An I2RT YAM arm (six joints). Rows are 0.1 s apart.
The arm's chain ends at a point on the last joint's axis. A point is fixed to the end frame.
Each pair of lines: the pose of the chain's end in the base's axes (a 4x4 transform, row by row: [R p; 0 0 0 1], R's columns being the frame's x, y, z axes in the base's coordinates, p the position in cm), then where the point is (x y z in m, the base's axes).
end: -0.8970 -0.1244 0.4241 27.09; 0.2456 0.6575 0.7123 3.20; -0.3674 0.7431 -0.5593 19.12; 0 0 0 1
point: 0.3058 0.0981 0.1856
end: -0.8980 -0.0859 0.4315 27.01; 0.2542 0.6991 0.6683 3.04; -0.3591 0.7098 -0.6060 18.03; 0 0 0 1
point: 0.3068 0.0950 0.1704
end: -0.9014 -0.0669 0.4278 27.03; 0.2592 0.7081 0.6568 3.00; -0.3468 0.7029 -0.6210 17.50; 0 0 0 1
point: 0.3075 0.0941 0.1637
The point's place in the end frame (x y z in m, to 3 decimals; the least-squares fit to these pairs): -0.013 0.035 0.065
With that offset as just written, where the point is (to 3 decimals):
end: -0.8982 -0.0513 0.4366 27.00; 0.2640 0.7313 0.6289 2.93; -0.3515 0.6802 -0.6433 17.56; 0 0 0 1
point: 0.308 0.092 0.162
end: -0.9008 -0.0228 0.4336 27.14; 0.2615 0.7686 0.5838 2.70; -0.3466 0.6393 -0.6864 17.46; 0 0 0 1
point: 0.310 0.088 0.157
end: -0.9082 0.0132 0.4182 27.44; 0.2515 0.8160 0.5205 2.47; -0.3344 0.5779 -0.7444 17.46; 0 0 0 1
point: 0.314 0.084 0.151
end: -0.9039 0.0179 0.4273 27.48; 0.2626 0.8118 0.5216 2.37; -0.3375 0.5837 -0.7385 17.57; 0 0 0 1
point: 0.315 0.083 0.153
